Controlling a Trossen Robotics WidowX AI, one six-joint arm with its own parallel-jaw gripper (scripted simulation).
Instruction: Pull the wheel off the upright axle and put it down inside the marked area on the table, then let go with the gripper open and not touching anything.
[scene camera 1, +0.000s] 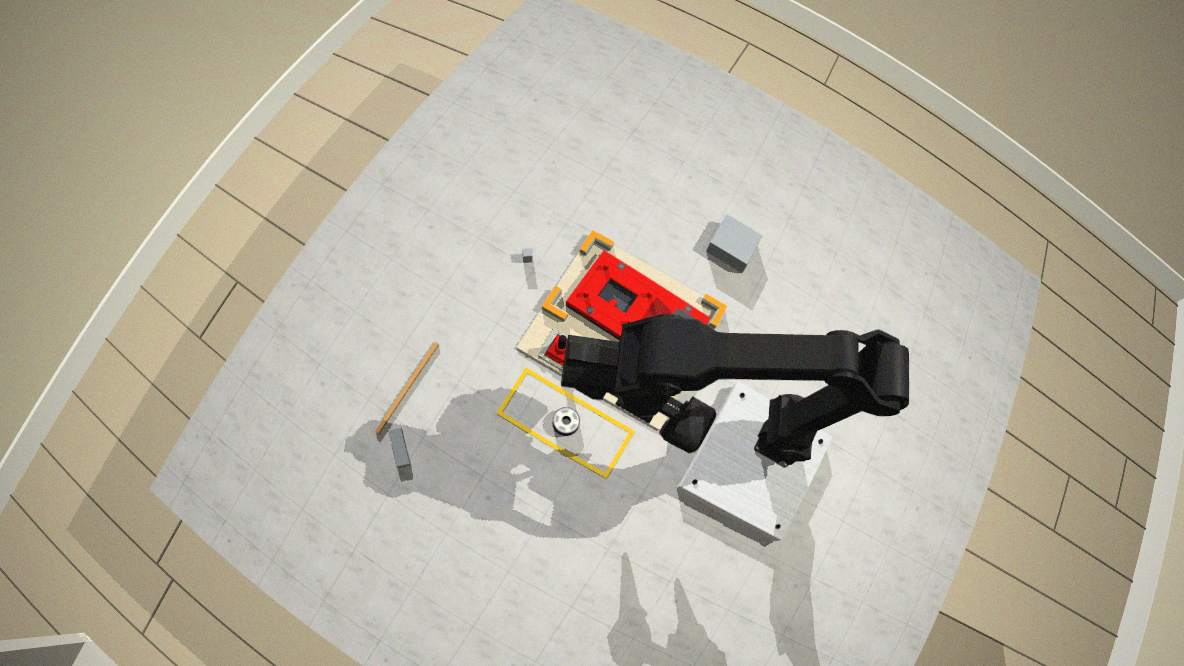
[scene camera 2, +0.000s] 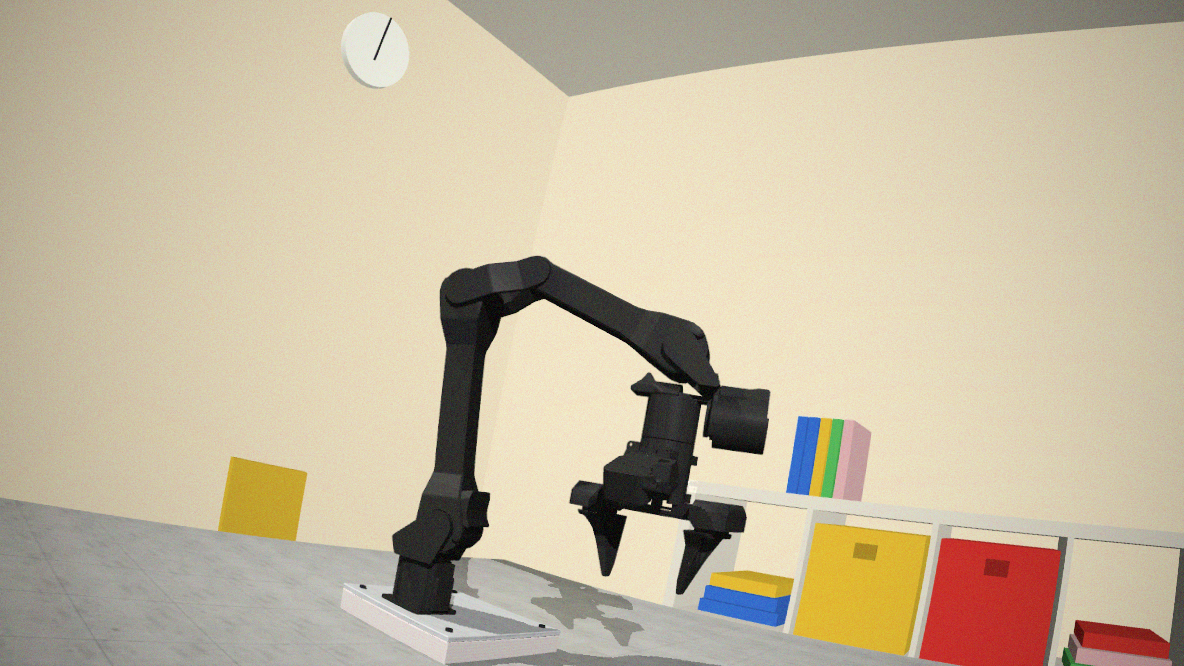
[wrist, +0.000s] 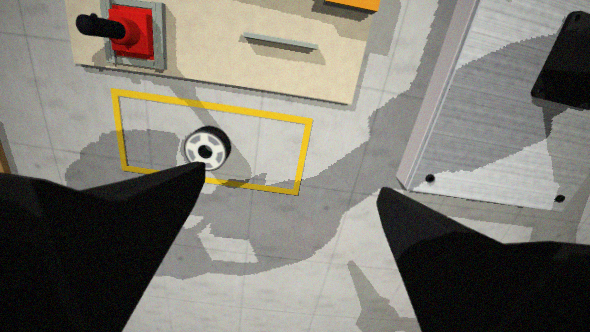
Observation:
My gripper (scene camera 2: 641, 585) is open, holding nothing.
My gripper shows as well in scene camera 1 (scene camera 1: 632, 413) and in the wrist view (wrist: 294, 183).

